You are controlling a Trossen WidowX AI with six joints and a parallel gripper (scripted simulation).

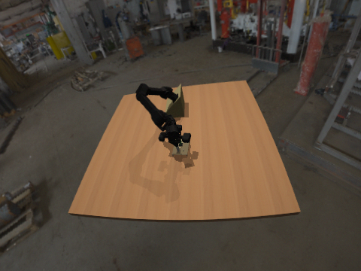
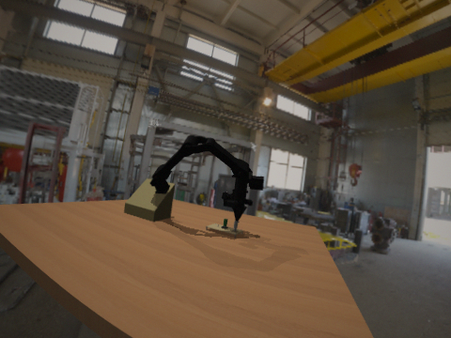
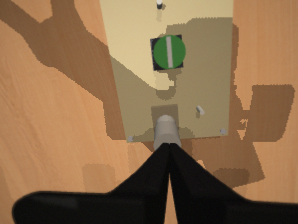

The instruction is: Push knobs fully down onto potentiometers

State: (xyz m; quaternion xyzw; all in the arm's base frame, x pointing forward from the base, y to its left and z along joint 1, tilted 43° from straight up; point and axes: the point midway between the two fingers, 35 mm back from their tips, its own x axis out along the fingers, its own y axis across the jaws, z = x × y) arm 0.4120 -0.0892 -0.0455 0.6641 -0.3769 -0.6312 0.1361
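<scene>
The grey knob lies 20 mm below my gripper tip.
</scene>
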